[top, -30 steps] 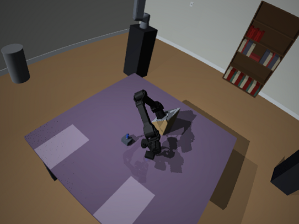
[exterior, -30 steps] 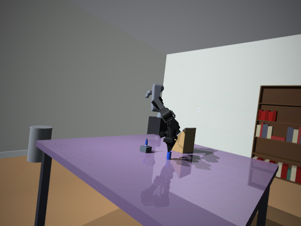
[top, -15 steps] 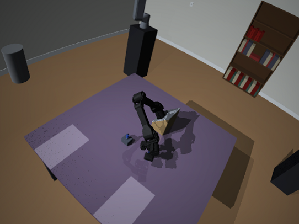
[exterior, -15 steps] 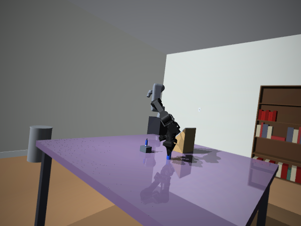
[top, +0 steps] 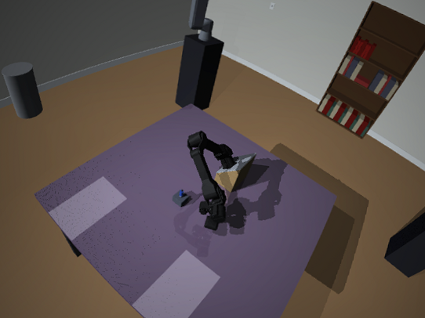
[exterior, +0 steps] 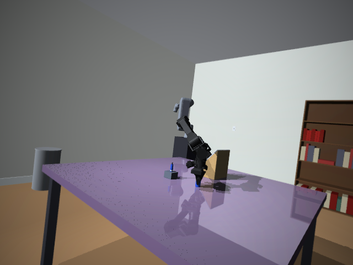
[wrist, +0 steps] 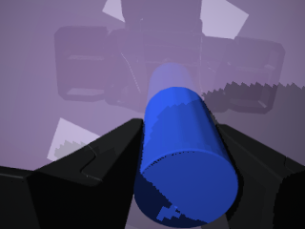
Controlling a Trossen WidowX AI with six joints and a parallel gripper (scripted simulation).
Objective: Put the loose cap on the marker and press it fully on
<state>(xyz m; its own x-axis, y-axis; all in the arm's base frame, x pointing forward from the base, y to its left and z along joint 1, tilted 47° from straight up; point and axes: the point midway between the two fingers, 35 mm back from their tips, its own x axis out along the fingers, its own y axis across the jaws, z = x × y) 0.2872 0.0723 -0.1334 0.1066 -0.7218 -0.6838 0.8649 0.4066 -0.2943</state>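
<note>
My gripper tip is 30 mm short of the holder block, 200 mm to the left of it and 10 mm below it. Round my gripper tip: blue cap (10 mm above).
</note>
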